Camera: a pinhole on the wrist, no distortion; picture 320 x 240 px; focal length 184.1 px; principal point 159.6 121.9 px. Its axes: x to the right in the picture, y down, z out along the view. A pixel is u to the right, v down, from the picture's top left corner.
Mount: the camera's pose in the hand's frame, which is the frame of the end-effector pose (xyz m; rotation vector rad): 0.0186 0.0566 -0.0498 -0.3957 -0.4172 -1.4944
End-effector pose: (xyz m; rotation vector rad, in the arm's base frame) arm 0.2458 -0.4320 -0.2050 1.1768 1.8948 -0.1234
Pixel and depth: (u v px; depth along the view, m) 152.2 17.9 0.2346
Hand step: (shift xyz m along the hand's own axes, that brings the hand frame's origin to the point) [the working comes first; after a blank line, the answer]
In the camera's frame: -0.0094 -0.1325 0.2346

-0.1195 0.1763 0.1485
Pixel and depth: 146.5 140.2 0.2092
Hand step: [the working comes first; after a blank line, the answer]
In the camera's frame: -0.0149 0.0208 0.2092

0.0341 0.1744 0.1243
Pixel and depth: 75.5 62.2 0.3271
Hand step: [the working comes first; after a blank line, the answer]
In the camera's frame: -0.1494 -0.1061 0.3271

-0.0997 0.3446 0.1590
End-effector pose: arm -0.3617 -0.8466 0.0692 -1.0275 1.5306 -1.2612
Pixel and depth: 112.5 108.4 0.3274
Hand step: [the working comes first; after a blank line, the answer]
In the camera's frame: -0.0838 -0.0240 0.3274

-0.0156 0.2911 0.1923
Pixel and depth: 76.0 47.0 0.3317
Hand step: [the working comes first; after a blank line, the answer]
In the camera's frame: -0.1506 -0.1350 0.3317

-0.1287 0.3468 0.1623
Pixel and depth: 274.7 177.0 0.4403
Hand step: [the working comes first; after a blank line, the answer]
In the camera's frame: 0.2753 0.1318 0.4403

0.1492 0.0424 0.4696
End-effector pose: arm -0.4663 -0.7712 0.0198 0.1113 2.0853 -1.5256
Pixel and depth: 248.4 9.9 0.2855
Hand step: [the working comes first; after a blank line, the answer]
In the camera's frame: 0.1377 -0.1737 0.2855

-0.1570 0.0725 0.2657
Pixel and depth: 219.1 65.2 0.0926
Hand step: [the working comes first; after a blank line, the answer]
In the camera's frame: 0.0299 -0.0285 0.0926

-0.0110 0.0756 0.0453
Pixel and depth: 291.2 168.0 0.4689
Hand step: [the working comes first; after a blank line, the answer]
In the camera's frame: 0.3352 0.1174 0.4689

0.1361 0.0041 0.5242
